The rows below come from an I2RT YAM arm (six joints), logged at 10 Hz.
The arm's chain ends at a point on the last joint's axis. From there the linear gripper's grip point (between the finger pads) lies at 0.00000 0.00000 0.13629 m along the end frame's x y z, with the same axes.
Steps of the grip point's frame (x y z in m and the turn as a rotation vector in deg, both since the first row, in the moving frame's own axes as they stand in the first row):
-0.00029, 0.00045, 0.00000, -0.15, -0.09, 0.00
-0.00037, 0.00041, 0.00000, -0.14, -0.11, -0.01
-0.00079, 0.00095, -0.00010, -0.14, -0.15, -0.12
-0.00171, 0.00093, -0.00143, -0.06, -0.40, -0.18
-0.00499, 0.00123, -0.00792, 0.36, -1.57, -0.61
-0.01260, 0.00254, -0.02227, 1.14, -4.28, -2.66
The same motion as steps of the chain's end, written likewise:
-0.00008, 0.00009, 0.00000, -0.15, -0.09, 0.00
-0.00011, 0.00008, 0.00000, -0.14, -0.11, -0.01
-0.00043, 0.00062, -0.00010, -0.14, -0.15, -0.12
-0.00076, 0.00079, -0.00143, -0.06, -0.40, -0.18
-0.00125, 0.00207, -0.00787, 0.36, -1.57, -0.61
-0.00237, 0.00501, -0.02186, 1.14, -4.28, -2.66

